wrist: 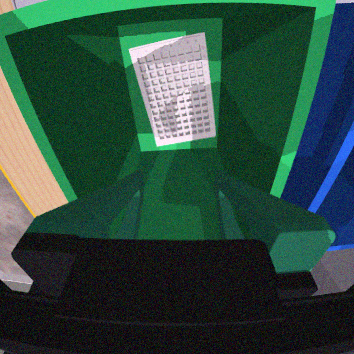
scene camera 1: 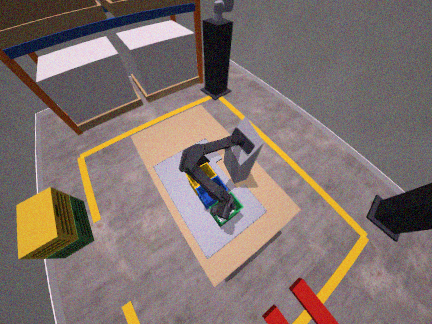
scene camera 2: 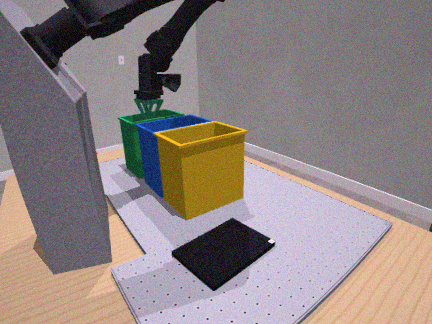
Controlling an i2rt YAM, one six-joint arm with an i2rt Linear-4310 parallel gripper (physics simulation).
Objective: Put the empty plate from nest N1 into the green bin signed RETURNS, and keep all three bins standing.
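Where they show: gripper, fingertip midpoint: (wrist: 178, 177); arm's base at its link origin: (scene camera 1: 242, 140) (scene camera 2: 42, 46).
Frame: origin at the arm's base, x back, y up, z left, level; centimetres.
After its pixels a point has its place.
The white plate (wrist: 175, 90) {x -33.2, y -37.4, z 20.4 cm}, with its grid of wells, lies flat on the floor of the green bin (scene camera 1: 232, 216) {x -31.5, y -30.9, z 26.8 cm} (scene camera 2: 132, 147) {x -23.6, y -29.2, z 17.9 cm} (wrist: 60, 75) {x -38.9, y -24.3, z 25.8 cm}. The blue bin (scene camera 1: 204, 198) {x -36.0, y -38.9, z 2.3 cm} (scene camera 2: 151, 160) {x -22.4, y -29.5, z 4.3 cm} (wrist: 330, 100) {x -35.3, y -23.8, z 10.7 cm} stands beside the green one. The yellow bin (scene camera 1: 206, 169) {x -21.1, y -30.0, z -12.1 cm} (scene camera 2: 215, 175) {x -28.5, y -30.2, z -13.6 cm} stands on the blue bin's other side. All three are upright. My gripper (scene camera 2: 149, 111) (wrist: 178, 177) {x -31.7, y -22.9, z 20.3 cm} points down at the green bin's mouth, its green fingers partly apart with nothing between them. The plate lies apart from it, well below. In scene camera 1 the arm hides the fingers.
A black flat slab (scene camera 2: 225, 252) {x -17.8, y -37.9, z -27.2 cm} lies on the pale perforated board (scene camera 1: 180, 200) {x -50.8, y -39.1, z -8.9 cm} (scene camera 2: 320, 250) {x -31.4, y -39.1, z -39.7 cm}, in front of the yellow bin. A grey angled pedestal (scene camera 1: 237, 165) {x -8.6, y -14.0, z 6.4 cm} (scene camera 2: 55, 150) {x 2.6, y -16.6, z -10.7 cm} carries the arm beside the bins. The wooden table (scene camera 1: 165, 125) {x -16.0, y -40.4, z -84.1 cm} extends around the board.
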